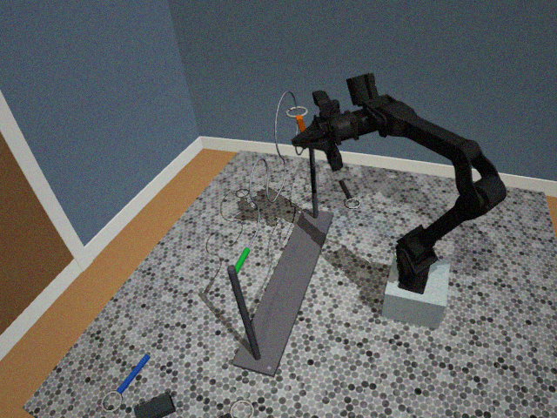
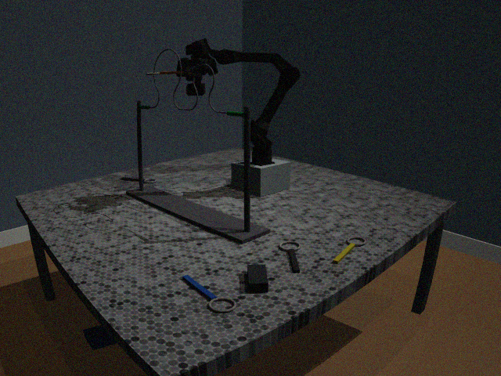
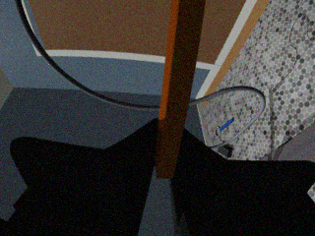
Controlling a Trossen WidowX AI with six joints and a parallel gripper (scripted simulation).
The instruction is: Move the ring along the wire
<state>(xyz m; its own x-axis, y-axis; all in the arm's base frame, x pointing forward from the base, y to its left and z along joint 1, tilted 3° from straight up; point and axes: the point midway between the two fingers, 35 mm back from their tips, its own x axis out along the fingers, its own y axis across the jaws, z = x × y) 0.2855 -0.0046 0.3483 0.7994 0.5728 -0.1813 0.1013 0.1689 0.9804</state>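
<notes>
My gripper tip is now 3 cm short of the orange-handled ring, 10 cm to the left of it and 1 cm below it. The rest, counted from my gripper tip: yellow-handled ring 17 cm behind, 56 cm to the left, 44 cm below; then blue-handled ring 25 cm ahead, 53 cm to the left, 44 cm below; then dark block 13 cm ahead, 54 cm to the left, 43 cm below.
</notes>
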